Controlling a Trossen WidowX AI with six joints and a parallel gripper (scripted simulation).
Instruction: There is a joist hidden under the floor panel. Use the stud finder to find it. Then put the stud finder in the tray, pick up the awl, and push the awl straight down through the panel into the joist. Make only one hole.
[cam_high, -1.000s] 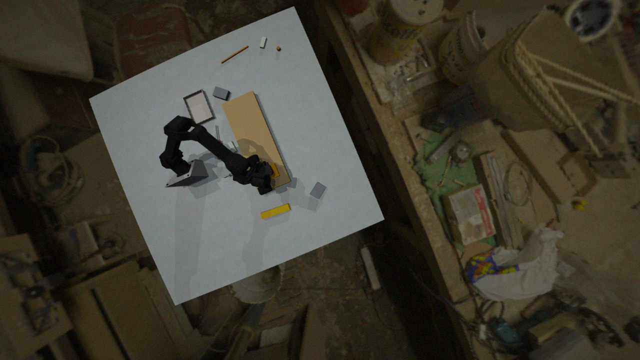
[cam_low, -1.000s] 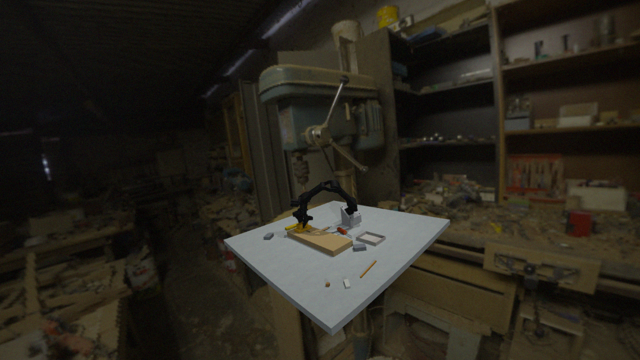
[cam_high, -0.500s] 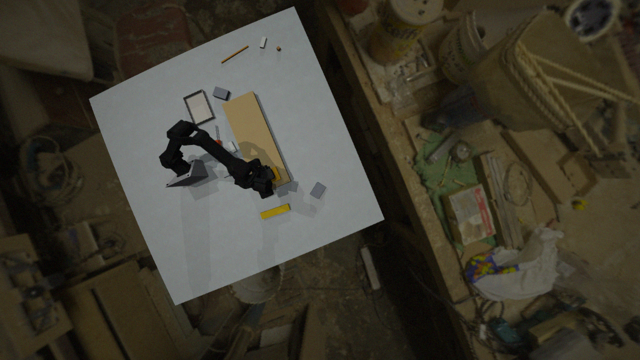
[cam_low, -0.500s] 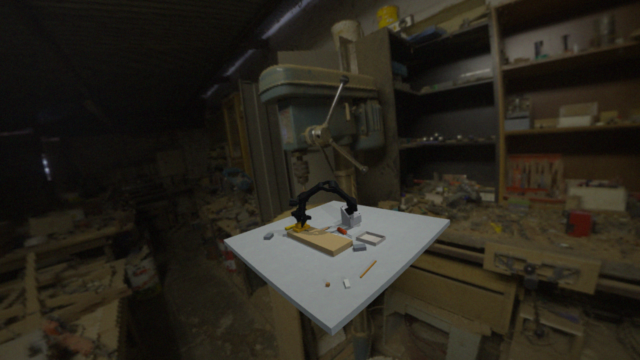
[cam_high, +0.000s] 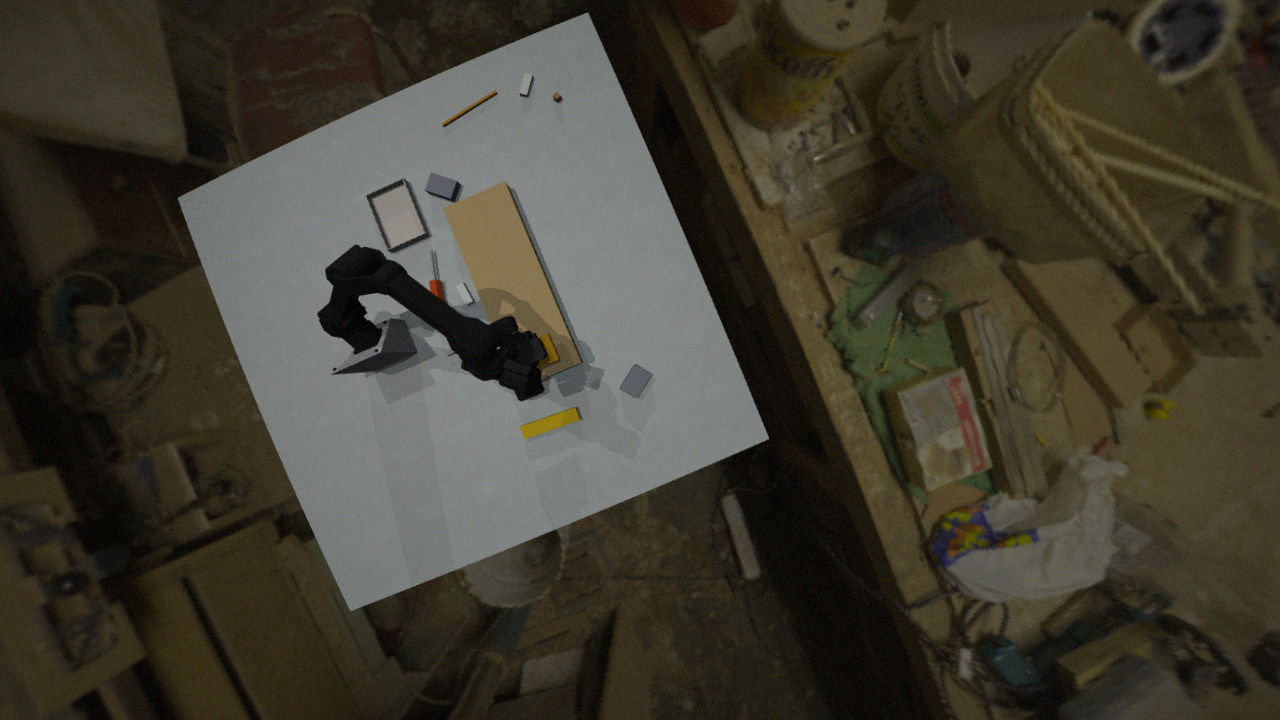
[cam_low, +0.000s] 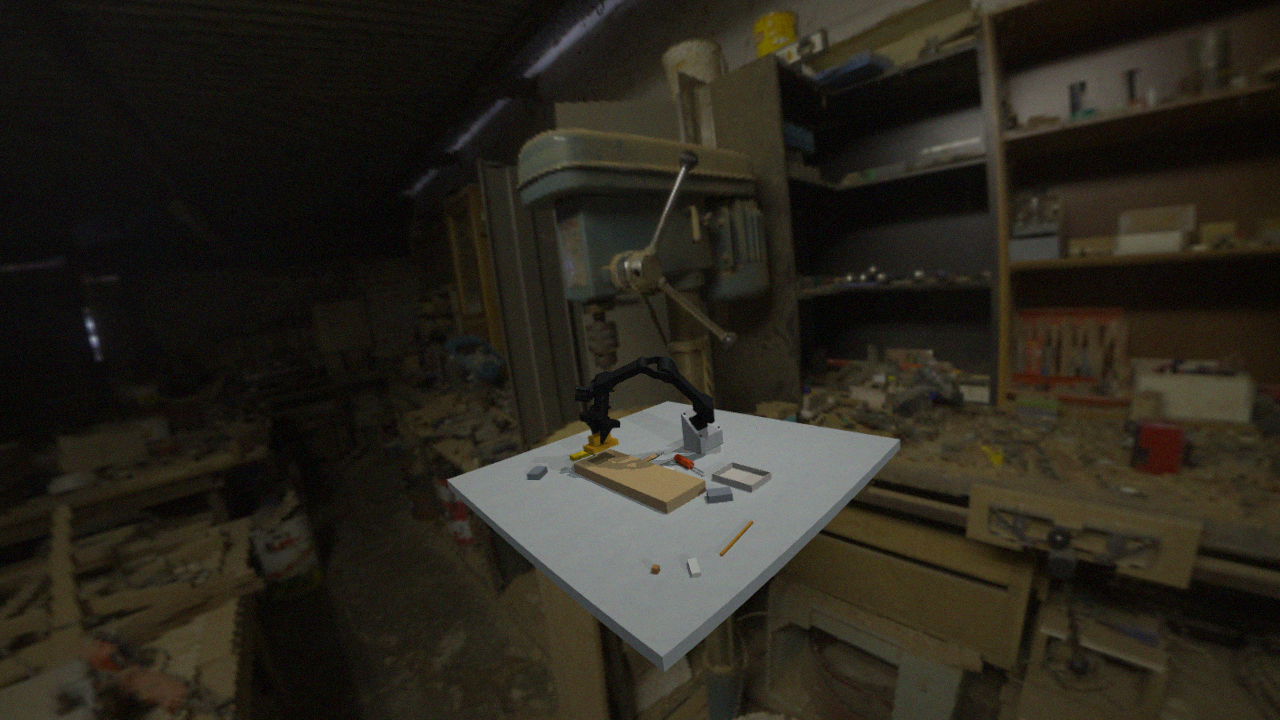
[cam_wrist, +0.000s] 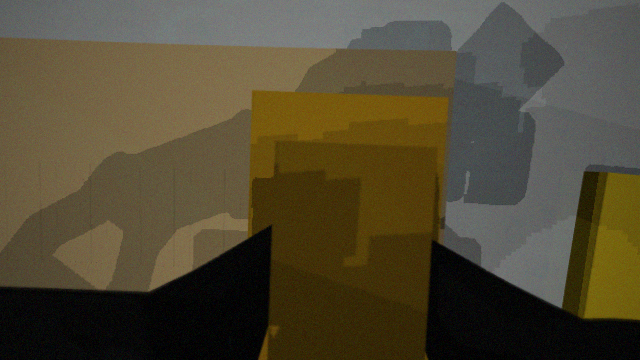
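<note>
My gripper tip is now 23 cm past the tray, 50 cm to the right of it and 10 cm above it. From my gripper tip the other things lie so: awl: 19 cm behind, 10 cm to the left, 10 cm below; yellow bar: 5 cm behind, 18 cm to the right, 10 cm below; stud finder: 2 cm behind, 2 cm above.
</note>
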